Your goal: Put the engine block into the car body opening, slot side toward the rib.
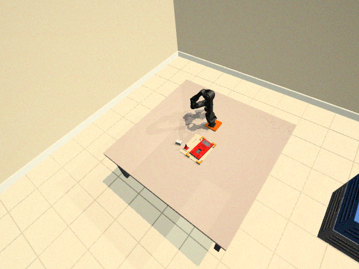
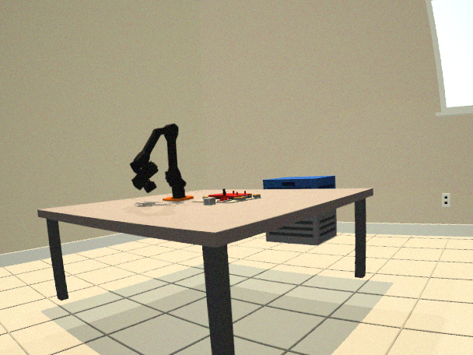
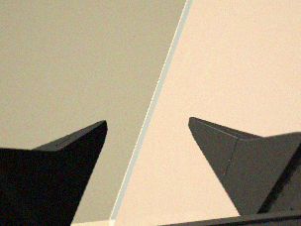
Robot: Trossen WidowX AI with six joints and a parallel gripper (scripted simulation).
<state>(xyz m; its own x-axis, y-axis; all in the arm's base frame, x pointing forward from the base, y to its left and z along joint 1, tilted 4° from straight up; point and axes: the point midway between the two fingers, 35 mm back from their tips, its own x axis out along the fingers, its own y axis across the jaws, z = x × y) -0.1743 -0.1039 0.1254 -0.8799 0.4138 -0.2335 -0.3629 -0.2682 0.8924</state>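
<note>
Now: the engine block 53 cm ahead of my gripper tip, 8 cm to the right of it and 11 cm below it.
</note>
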